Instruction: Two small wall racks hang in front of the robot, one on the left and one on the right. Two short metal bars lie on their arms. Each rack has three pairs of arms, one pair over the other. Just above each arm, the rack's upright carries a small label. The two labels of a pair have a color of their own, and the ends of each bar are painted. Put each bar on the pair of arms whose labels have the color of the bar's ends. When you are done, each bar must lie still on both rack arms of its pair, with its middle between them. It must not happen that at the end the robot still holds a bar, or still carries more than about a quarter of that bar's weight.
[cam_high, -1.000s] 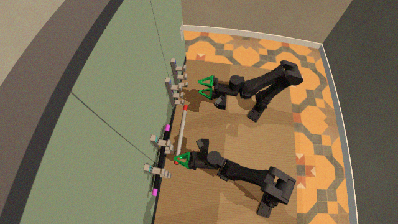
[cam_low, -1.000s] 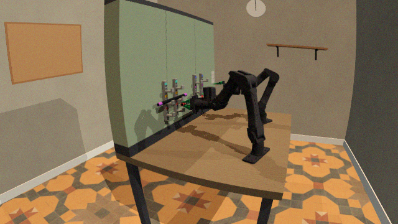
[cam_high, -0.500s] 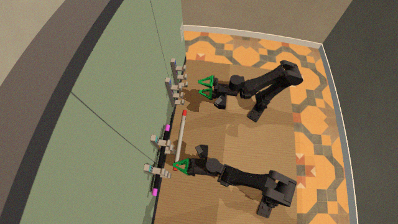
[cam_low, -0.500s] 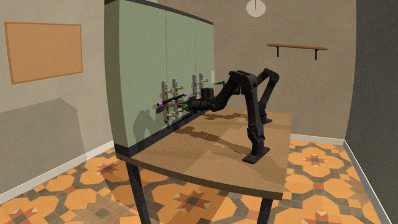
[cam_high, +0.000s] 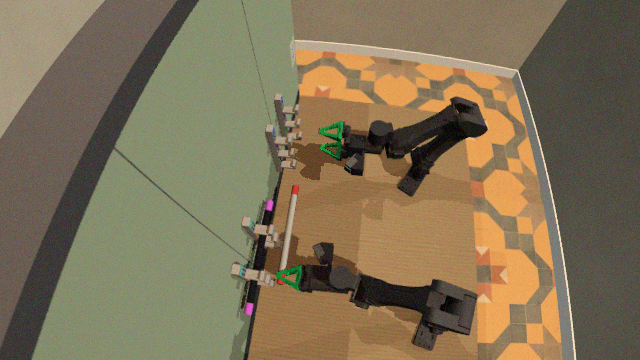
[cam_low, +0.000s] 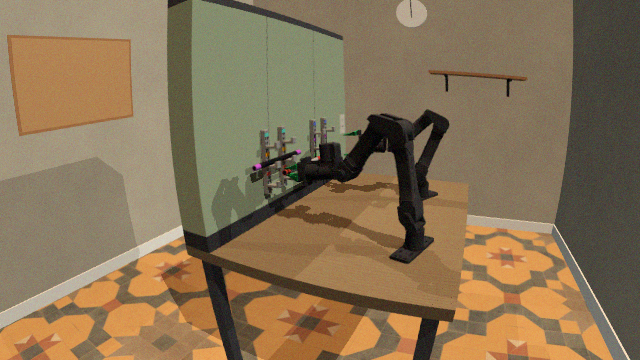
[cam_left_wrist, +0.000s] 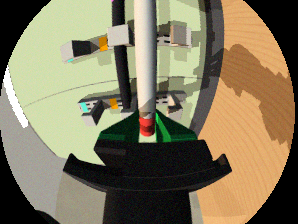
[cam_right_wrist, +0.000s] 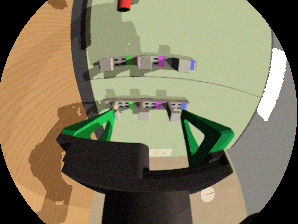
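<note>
My left hand is 60 mm short of the bar, 50 mm to the left of it and 30 mm below it. The rest, counted from my left hand: green wall panel 130 mm ahead, 240 mm to the right, 230 mm above.
</note>
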